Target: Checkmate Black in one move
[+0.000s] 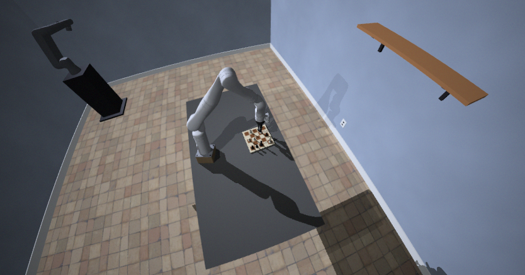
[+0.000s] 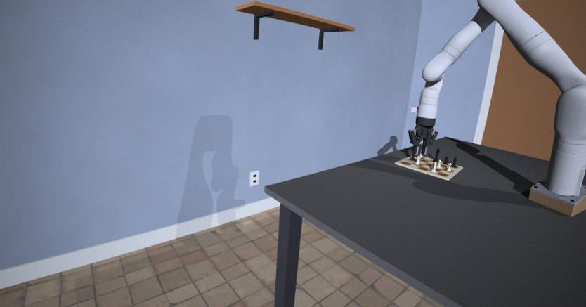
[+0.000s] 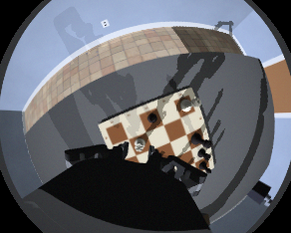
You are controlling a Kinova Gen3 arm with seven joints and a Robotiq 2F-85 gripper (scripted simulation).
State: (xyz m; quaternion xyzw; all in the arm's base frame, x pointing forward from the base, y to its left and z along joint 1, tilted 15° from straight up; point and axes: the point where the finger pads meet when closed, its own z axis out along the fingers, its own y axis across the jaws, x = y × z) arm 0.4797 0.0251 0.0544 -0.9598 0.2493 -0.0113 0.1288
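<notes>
Now: the tall white piece 12 cm to the right of my hand, 4 cm ahead of it and 3 cm below it. The rest, counted from my hand: tall black piece 12 cm to the right, 4 cm behind, 3 cm below; then chessboard 6 cm below, 4 cm to the right, 4 cm behind.
</notes>
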